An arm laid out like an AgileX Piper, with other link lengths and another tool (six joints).
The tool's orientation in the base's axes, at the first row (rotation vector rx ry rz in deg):
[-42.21 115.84 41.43]
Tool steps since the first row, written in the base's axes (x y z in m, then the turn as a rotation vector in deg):
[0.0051 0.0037 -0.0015 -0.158 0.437 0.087]
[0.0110 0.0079 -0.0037 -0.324 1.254 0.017]
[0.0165 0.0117 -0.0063 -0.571 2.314 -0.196]
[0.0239 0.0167 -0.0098 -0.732 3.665 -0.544]
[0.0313 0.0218 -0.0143 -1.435 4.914 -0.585]
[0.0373 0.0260 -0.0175 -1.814 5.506 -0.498]
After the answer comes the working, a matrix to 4 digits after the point.
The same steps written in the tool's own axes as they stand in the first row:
[-0.0020 -0.0016 0.0060 -0.101 0.421 0.190]
[-0.0039 -0.0035 0.0130 -0.152 1.064 0.722]
[-0.0051 -0.0055 0.0198 -0.100 1.895 1.455]
[-0.0068 -0.0083 0.0288 -0.040 2.827 2.504]
[-0.0076 -0.0112 0.0384 0.037 4.148 3.057]
[-0.0087 -0.0135 0.0460 0.004 4.830 3.244]

The tool's axes in the first row as the columns of a matrix, in the base's axes (rounded; the answer above uses it unrounded):
[-0.4706 -0.7189 0.5117]
[-0.2313 0.6601 0.7147]
[-0.8515 0.2179 -0.4769]

